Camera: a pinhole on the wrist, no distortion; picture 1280 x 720 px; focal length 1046.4 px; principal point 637.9 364.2 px. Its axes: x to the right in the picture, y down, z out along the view. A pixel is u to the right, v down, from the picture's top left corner.
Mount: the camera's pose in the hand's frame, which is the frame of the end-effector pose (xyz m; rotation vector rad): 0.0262 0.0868 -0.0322 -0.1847 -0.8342 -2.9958
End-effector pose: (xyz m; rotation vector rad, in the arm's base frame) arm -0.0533 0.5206 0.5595 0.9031 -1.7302 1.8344
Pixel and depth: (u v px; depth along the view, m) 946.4 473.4 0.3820
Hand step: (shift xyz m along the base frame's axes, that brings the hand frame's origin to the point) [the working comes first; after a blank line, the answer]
In the camera's frame: 0.1126 0.0399 0.3820

-0.1027 -0.3444 -0.2051
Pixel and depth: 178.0 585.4 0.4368
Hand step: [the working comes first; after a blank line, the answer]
In the camera's frame: -0.1920 0.0923 0.4368

-0.2953 -0.4118 0.0334
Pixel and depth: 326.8 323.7 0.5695
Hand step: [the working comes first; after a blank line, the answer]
In the camera's frame: -0.1693 -0.0220 0.5695

-0.3965 -0.4837 -0.0923
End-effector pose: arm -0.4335 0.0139 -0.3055 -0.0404 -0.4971 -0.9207
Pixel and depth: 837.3 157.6 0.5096
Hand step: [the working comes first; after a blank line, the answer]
In the camera's frame: 0.0971 -0.1006 0.5096

0.1836 0.3711 0.3873
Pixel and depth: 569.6 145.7 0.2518
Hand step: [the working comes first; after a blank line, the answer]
In the camera's frame: -0.0164 -0.0526 0.2518

0.1748 0.1474 0.2097
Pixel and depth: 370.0 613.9 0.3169
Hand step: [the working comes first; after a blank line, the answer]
In the camera's frame: -0.0811 0.0756 0.3169

0.1105 0.0688 0.3304
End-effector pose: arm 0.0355 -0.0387 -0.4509 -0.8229 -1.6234 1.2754
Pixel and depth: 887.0 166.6 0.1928
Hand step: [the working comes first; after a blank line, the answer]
In the camera's frame: 0.0459 -0.0364 0.1928

-0.1137 0.0090 -0.2202
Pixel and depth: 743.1 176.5 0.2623
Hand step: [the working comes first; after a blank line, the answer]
In the camera's frame: 0.0264 -0.0471 0.2623

-0.1720 0.0242 -0.2613
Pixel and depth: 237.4 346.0 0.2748
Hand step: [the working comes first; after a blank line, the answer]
In the camera's frame: -0.1052 -0.0048 0.2748

-0.2383 0.1299 -0.2008
